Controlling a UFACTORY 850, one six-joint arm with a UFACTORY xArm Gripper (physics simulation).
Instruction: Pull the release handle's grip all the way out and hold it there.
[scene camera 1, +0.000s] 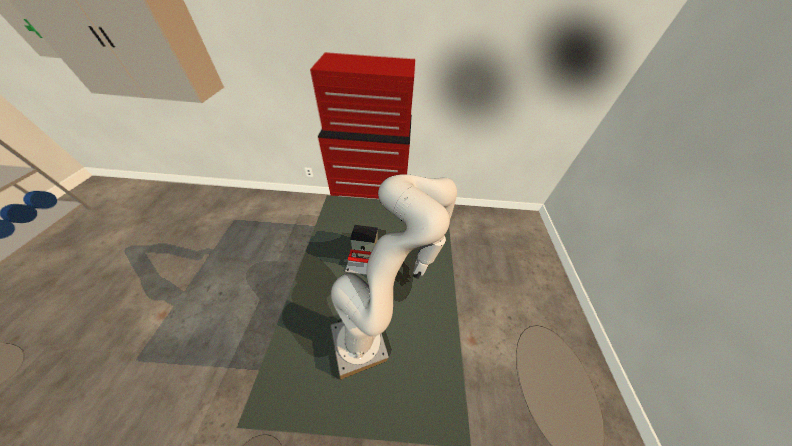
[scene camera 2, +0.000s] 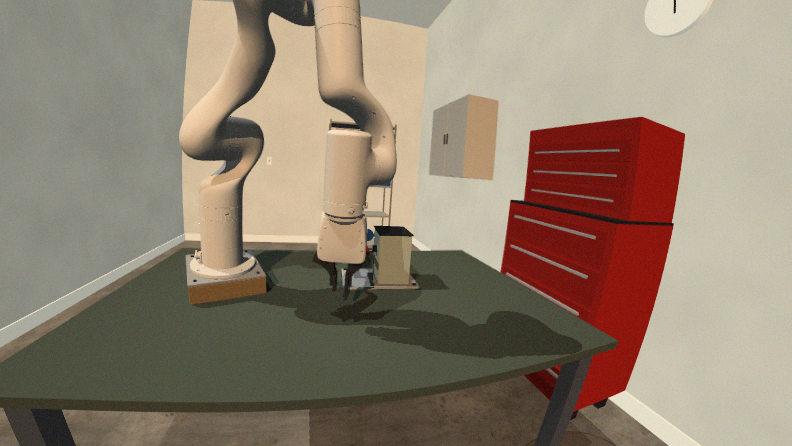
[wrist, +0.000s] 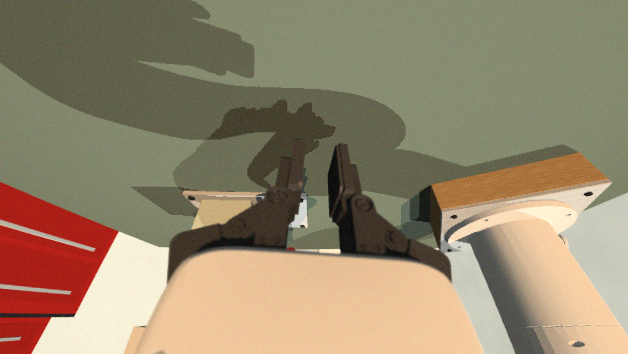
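Note:
The release handle's red grip (scene camera 1: 358, 259) shows beside its box-shaped housing (scene camera 1: 363, 244) (scene camera 2: 392, 257) (wrist: 220, 214), which has a dark top and stands on a light base plate (scene camera 2: 415, 285). A sliver of the red grip (scene camera 2: 368, 250) shows behind my gripper in scene camera 2. In the wrist view a small red bit of the grip (wrist: 291, 248) shows above my gripper body's edge; the rest is hidden. My gripper (scene camera 1: 417, 274) (scene camera 2: 340, 289) (wrist: 317, 157) points down, low over the table and apart from the grip. Its fingers stand a narrow gap apart, with nothing between them.
The arm's base (scene camera 1: 359, 365) (scene camera 2: 227, 290) (wrist: 520, 181) stands on the dark green table (scene camera 1: 421, 387) (scene camera 2: 221, 360) (wrist: 475, 75). A tall red drawer cabinet (scene camera 1: 363, 105) (scene camera 2: 581, 182) (wrist: 45, 265) stands by the wall beyond the table. The housing stands between the gripper and the shelf unit's side of the room.

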